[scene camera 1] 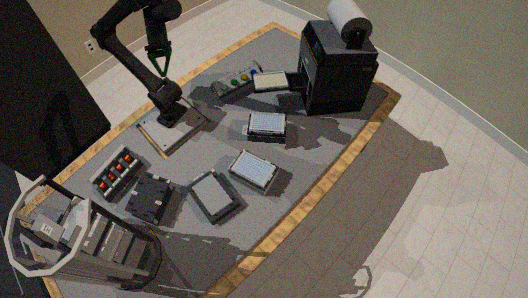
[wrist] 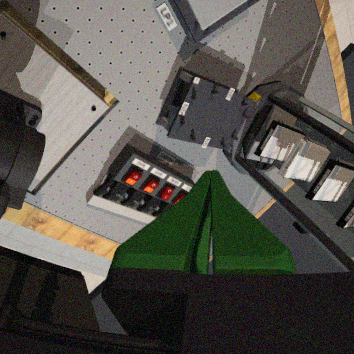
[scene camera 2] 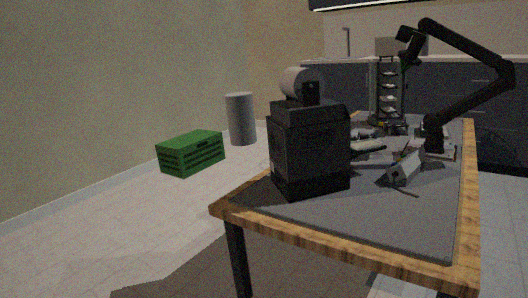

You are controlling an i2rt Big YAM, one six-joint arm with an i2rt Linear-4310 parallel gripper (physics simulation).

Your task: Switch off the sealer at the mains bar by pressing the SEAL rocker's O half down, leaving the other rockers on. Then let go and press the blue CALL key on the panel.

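Places are measured from the arm's base along level axes (x up, y left, z back), in centimetres.
Pixels of known places: gripper, fingertip midpoint: [scene camera 1: 163,76] [wrist: 211,179] [scene camera 2: 402,73]; arm's base, origin of the base link: [scene camera 1: 172,115] [scene camera 2: 433,148].
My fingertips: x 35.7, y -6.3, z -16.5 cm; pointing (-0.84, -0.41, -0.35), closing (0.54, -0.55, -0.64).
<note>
Ahead of a thing's pixels: the offset from my fingertips to its top centre. "*": to the spot under its first point.
The mains bar {* dy -28.0, dx -35.9, dz +26.0 cm} [scene camera 1: 106,165] [wrist: 122,210] has a row of red rockers. In the wrist view the third rocker from the left, under the SEAL label {* dy -30.1, dx -32.6, dz +17.0 cm} [scene camera 1: 111,176] [wrist: 167,192], is darker red; the two to its left glow orange. The rocker at the right end is partly hidden by a finger. My gripper [scene camera 1: 164,75] [wrist: 211,179] is shut and empty, raised above the table; its green tips overlap the bar's right end in the wrist view, apart from it. The grey key panel {dy +34.9, dx -29.1, dz +2.4 cm} [scene camera 1: 225,89] [scene camera 2: 411,167] has green, yellow and blue keys; the blue CALL key {dy +41.0, dx -30.0, dz -2.5 cm} [scene camera 1: 253,72] is at its far end.
A black machine {dy +52.3, dx +8.1, dz -34.6 cm} [scene camera 1: 337,75] [scene camera 2: 310,150] with a white roll stands beyond the panel, a plate {dy +35.5, dx -24.6, dz -14.5 cm} [scene camera 1: 270,81] on its tray. A dark block {dy -26.8, dx -29.9, dz -2.0 cm} [scene camera 1: 149,197] [wrist: 210,112] sits beside the bar, near a carrier rack {dy -47.8, dx +6.6, dz -7.2 cm} [scene camera 1: 85,220]. Plates {dy +20.7, dx -30.6, dz -22.0 cm} [scene camera 1: 267,122] {dy +2.0, dx -30.6, dz -27.8 cm} [scene camera 1: 253,169] lie mid-table.
</note>
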